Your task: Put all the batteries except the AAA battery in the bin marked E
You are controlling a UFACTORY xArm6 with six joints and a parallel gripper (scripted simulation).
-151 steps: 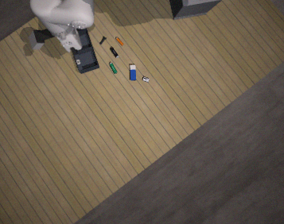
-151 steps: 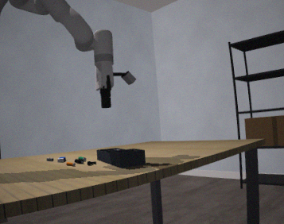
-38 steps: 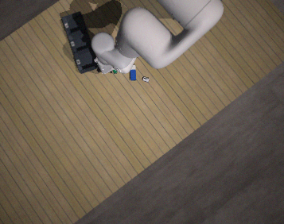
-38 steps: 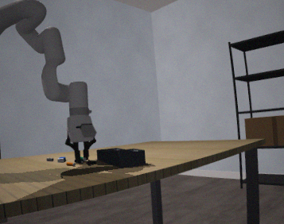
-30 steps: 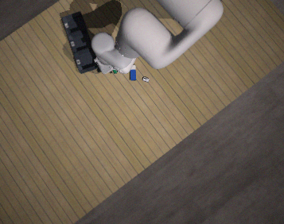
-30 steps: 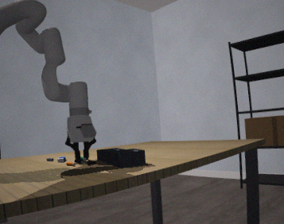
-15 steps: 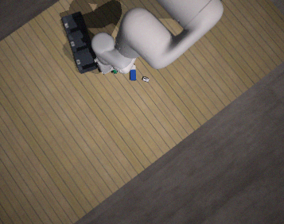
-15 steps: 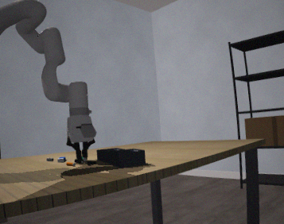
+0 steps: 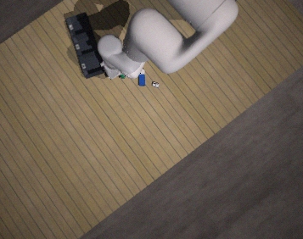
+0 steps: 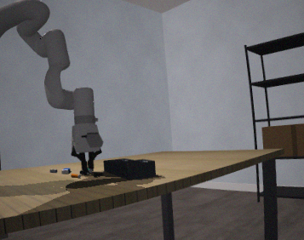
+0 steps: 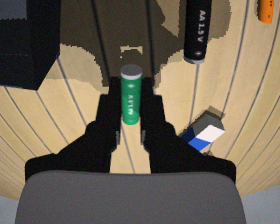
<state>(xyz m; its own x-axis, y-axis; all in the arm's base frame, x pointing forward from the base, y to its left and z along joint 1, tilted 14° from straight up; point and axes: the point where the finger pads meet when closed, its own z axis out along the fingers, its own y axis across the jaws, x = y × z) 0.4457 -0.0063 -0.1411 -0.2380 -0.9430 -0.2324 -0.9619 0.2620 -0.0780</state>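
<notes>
The black cylindrical battery is 5 cm to the right of my hand, 5 cm behind it and 2 cm below it. Round my hand: orange battery (10 cm behind, 7 cm to the right, 2 cm below); then white object (13 cm to the left, 7 cm behind, 1 cm below); then green battery (2 cm below).
</notes>
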